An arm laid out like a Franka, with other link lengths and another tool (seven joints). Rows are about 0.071 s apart.
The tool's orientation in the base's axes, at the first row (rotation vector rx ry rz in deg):
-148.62 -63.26 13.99
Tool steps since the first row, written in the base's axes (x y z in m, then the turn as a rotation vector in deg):
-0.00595 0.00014 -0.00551 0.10 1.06 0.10
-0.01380 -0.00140 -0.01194 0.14 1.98 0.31
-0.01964 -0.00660 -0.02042 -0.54 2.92 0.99
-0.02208 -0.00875 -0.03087 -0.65 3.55 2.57
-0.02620 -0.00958 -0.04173 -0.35 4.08 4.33
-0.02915 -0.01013 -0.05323 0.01 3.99 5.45
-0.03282 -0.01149 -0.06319 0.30 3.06 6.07
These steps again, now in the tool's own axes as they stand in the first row. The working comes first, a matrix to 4 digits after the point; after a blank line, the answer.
The tool's axes in the first row as the columns of a matrix, in the base's axes (used below as rounded here):
0.6883 0.6716 -0.2741
0.7246 -0.6546 0.2156
-0.0346 -0.3470 -0.9372

-0.00380 -0.00218 0.00683 0.83 -0.66 0.11
-0.01010 -0.00421 0.01467 1.52 -1.31 0.10
-0.01759 -0.00178 0.02310 1.71 -2.62 -0.15
-0.02047 0.00161 0.03310 2.04 -3.65 -1.47
-0.02353 0.00316 0.04423 2.57 -4.41 -3.08
-0.02556 0.00552 0.05569 2.71 -4.50 -4.25
-0.02873 0.00741 0.06574 2.21 -3.91 -5.11

